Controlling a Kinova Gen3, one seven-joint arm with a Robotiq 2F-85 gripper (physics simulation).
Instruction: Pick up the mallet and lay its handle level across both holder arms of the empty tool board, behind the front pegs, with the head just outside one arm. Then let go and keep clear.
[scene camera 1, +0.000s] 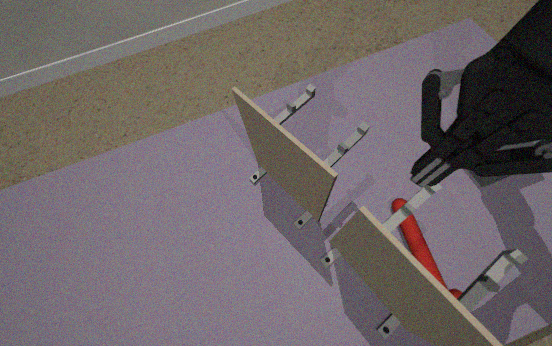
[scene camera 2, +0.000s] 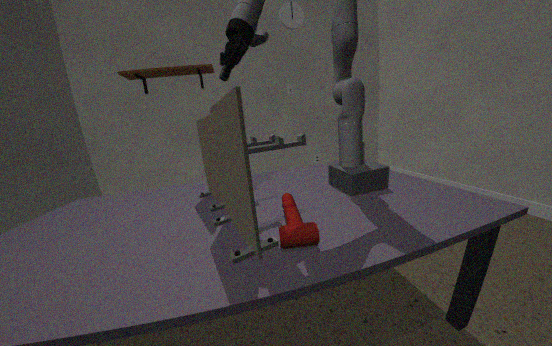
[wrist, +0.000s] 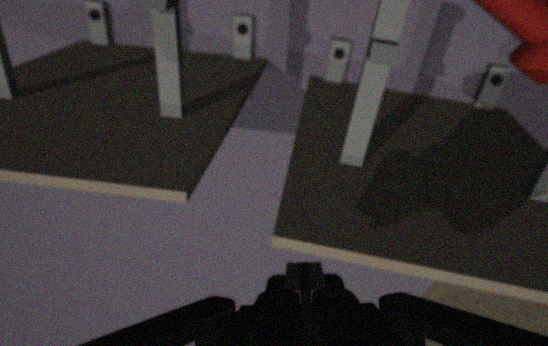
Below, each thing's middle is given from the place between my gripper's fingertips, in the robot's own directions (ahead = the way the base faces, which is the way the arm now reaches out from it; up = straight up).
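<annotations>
Red mallet (scene camera 2: 295, 234): my gripper a good way past it, a good way to the right of it, far above it.
</annotations>
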